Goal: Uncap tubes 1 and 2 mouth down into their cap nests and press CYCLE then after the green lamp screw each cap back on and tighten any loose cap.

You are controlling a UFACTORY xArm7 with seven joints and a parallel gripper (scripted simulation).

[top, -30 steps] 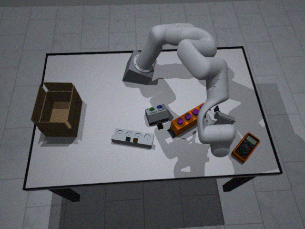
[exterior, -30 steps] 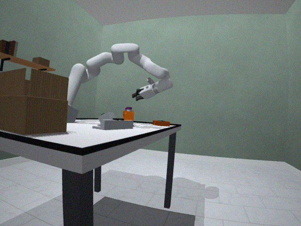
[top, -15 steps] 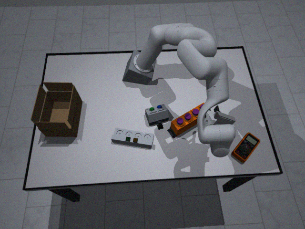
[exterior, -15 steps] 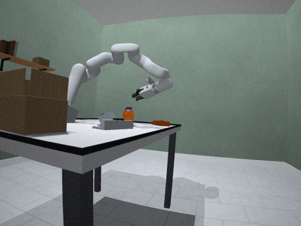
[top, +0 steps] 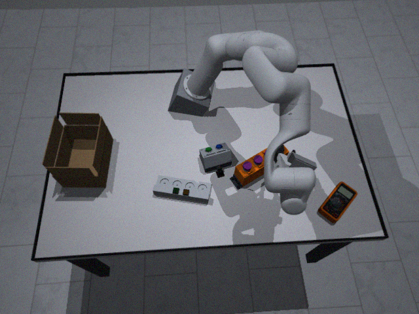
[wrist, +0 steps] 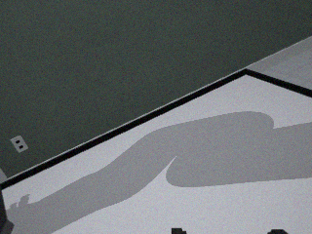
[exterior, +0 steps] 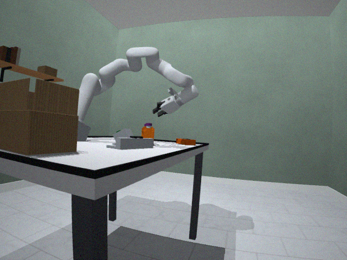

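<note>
My gripper is now 7 cm past the tube 1 and 8 cm above it. The rest, counted from my hand: blue key (9 cm behind, 24 cm to the right, 13 cm below); purple cap (4 cm behind, 5 cm to the right, 9 cm below); grey key housing (6 cm behind, 26 cm to the right, 15 cm below).
</note>
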